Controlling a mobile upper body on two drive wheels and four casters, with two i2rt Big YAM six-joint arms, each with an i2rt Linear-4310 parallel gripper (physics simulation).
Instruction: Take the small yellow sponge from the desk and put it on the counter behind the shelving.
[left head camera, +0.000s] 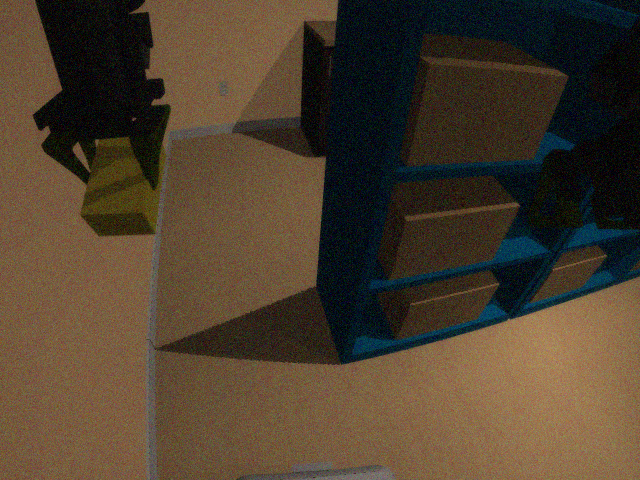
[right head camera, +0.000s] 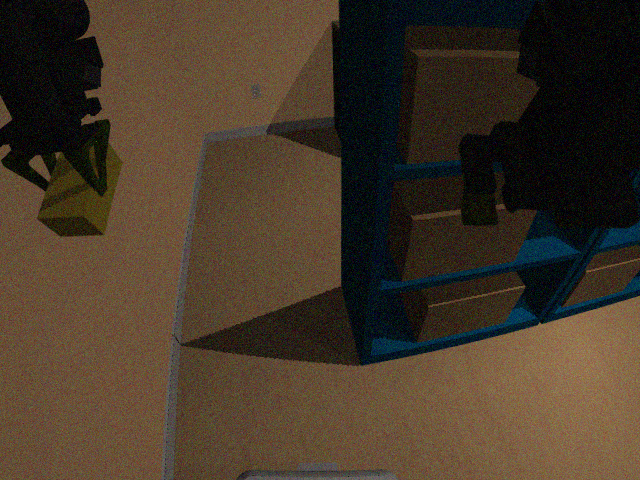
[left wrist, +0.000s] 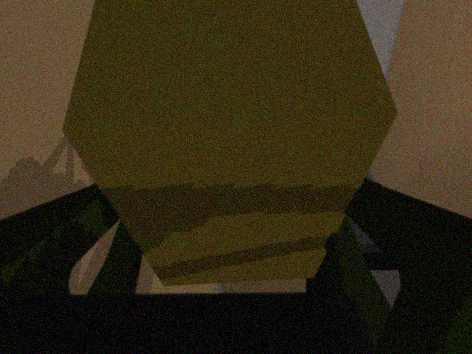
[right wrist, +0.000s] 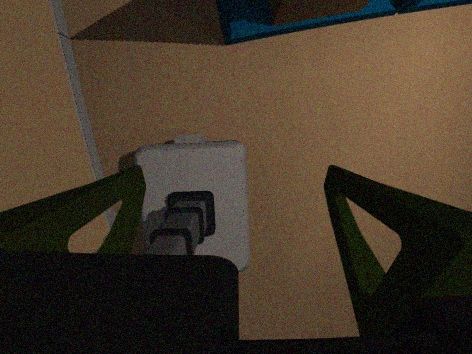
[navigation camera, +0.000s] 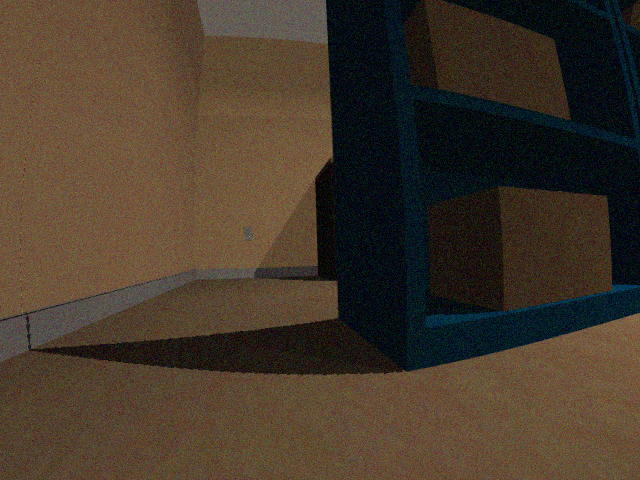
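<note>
The yellow sponge is a block held in the air at the left of both head views. My left gripper is shut on it, with a finger on each side. My right gripper is open with nothing between its fingers; its arm shows dark at the right of both head views. The blue shelving stands right of centre. A dark-sided piece of furniture, possibly the counter, is partly hidden behind it. The desk does not show.
Brown boxes sit on the shelves. A wall with a pale baseboard runs along the left, and a passage lies between it and the shelving. The robot's pale base shows below the right gripper.
</note>
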